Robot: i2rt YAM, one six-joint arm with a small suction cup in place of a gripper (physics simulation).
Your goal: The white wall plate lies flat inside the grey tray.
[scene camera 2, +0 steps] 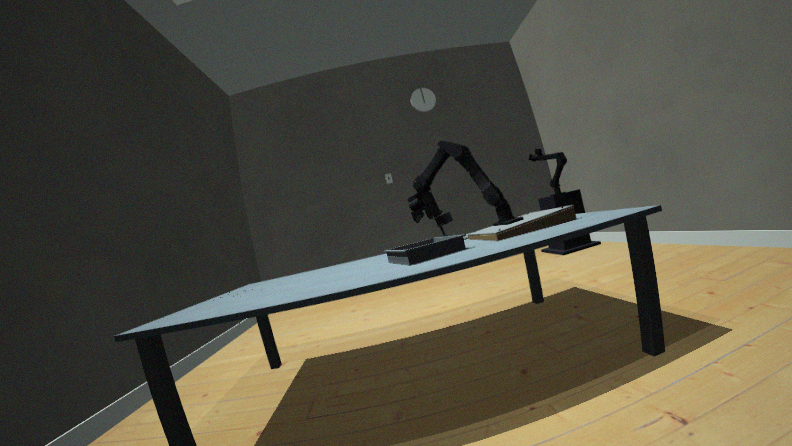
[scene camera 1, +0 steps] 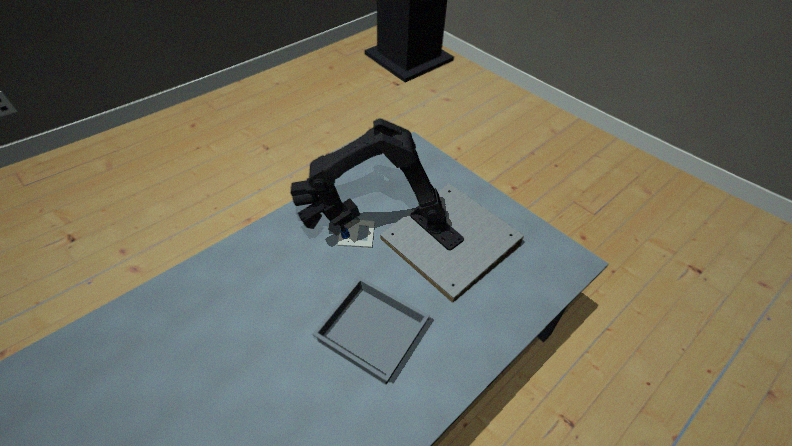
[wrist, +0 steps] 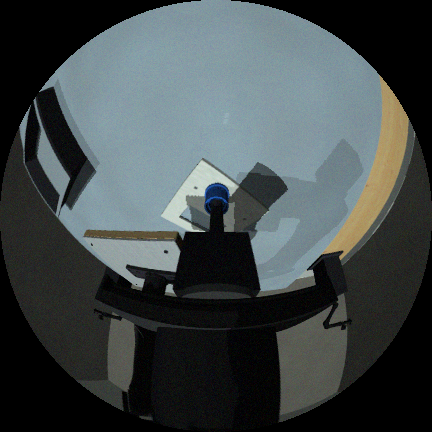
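Observation:
The white wall plate point(scene camera 1: 362, 241) point(wrist: 189, 193) lies flat on the blue-grey table point(scene camera 1: 165, 333), just left of the arm's base board point(scene camera 1: 476, 243). It lies partly in the arm's shadow. My suction cup gripper point(scene camera 1: 345, 234) point(wrist: 217, 198) point(scene camera 2: 443, 228) hangs a little above the plate and holds nothing. The grey tray point(scene camera 1: 348, 357) point(scene camera 2: 423, 250) point(wrist: 60, 132) stands empty nearer the table's front, apart from the plate. In scene camera 2 the tray hides the plate.
The arm stands on a grey board with a wooden edge point(scene camera 2: 520, 224) point(wrist: 132, 245) at the table's right side. A dark pillar point(scene camera 1: 409, 33) stands on the floor behind the table. The table's far edge point(wrist: 362, 201) is near the plate.

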